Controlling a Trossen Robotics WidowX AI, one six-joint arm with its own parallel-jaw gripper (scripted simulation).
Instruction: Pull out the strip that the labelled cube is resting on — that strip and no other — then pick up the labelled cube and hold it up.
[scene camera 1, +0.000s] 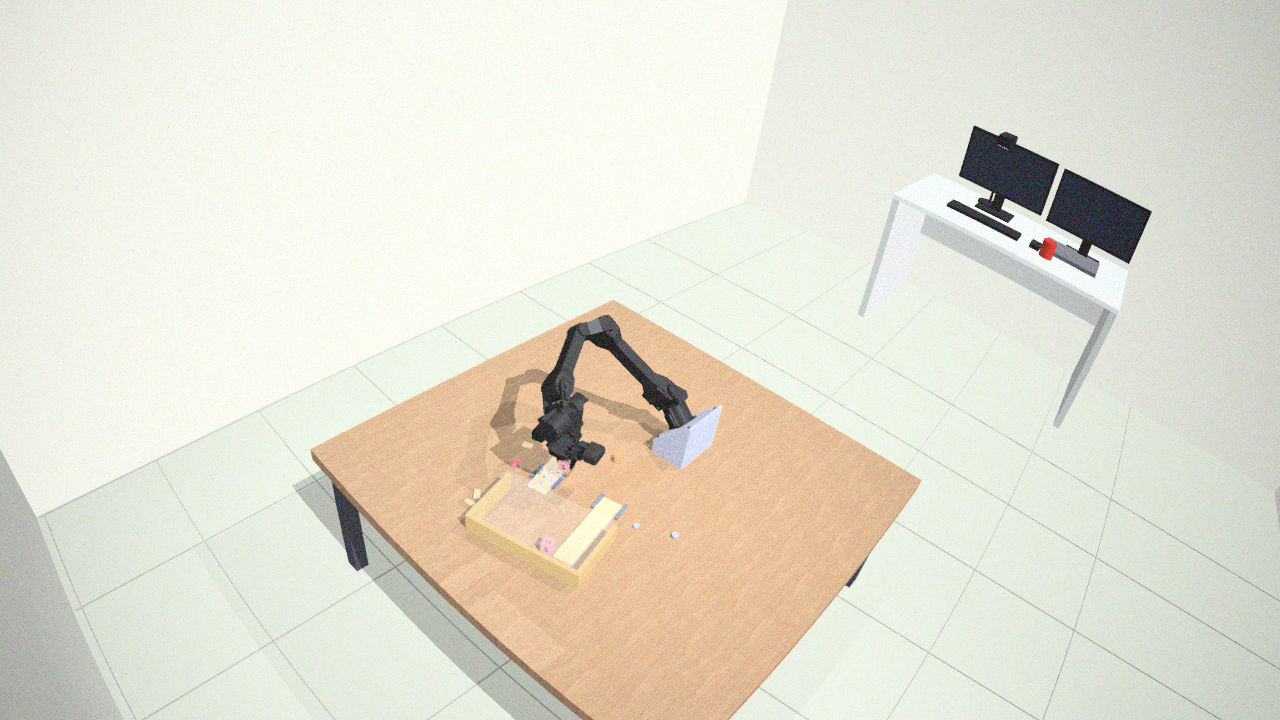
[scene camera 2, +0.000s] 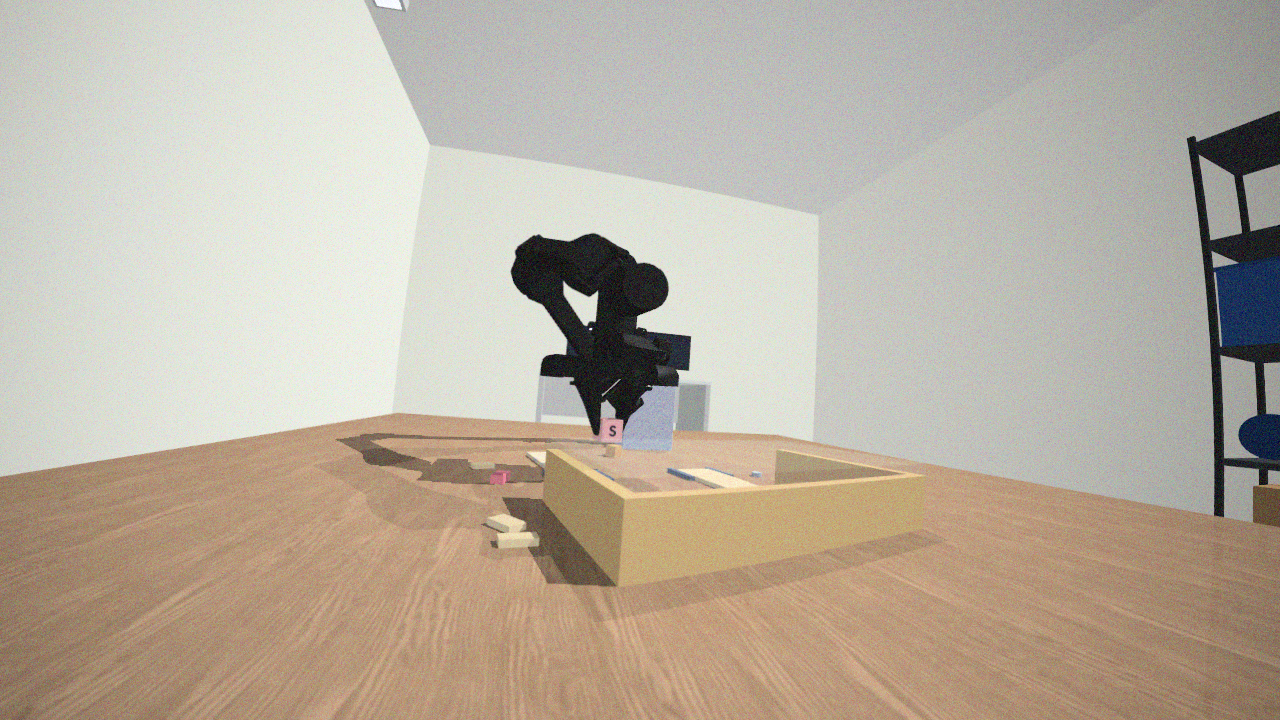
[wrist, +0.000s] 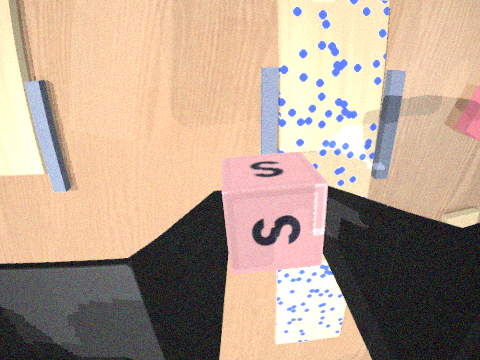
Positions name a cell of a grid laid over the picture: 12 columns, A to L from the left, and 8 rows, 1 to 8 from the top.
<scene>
I see my gripper (scene camera 2: F5) and a dotted strip (wrist: I2).
My gripper also shows in scene camera 1 (scene camera 1: F6) and in the wrist view (wrist: G5).
</scene>
